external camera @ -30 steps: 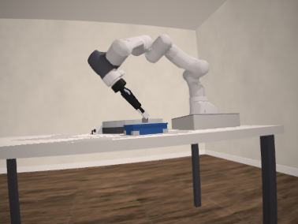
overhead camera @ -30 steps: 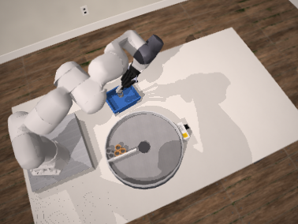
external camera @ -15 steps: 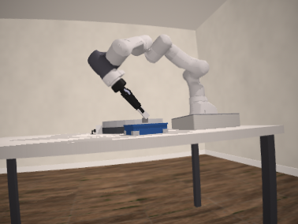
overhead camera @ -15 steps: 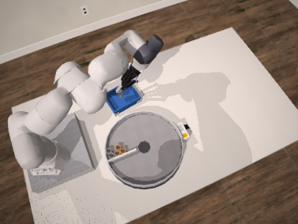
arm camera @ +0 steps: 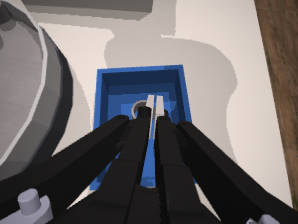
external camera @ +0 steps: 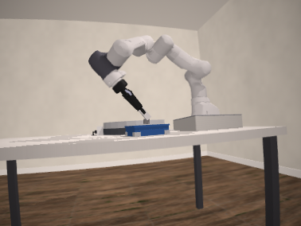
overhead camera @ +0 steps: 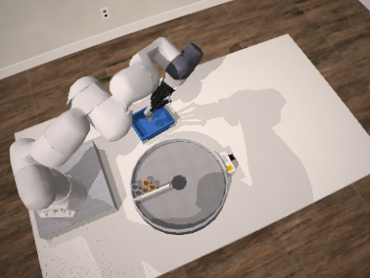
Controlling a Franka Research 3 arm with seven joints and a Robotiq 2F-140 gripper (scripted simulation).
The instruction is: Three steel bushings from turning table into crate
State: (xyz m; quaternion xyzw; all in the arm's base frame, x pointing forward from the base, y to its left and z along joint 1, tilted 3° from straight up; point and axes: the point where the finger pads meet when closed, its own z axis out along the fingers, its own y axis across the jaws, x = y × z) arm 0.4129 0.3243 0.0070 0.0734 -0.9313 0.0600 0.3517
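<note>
The crate lies 1 cm behind my hand, 2 cm to the right of it and 8 cm below it. The rest, counted from my hand: round grey turning table 5 cm ahead, 37 cm to the right, 5 cm below.
</note>
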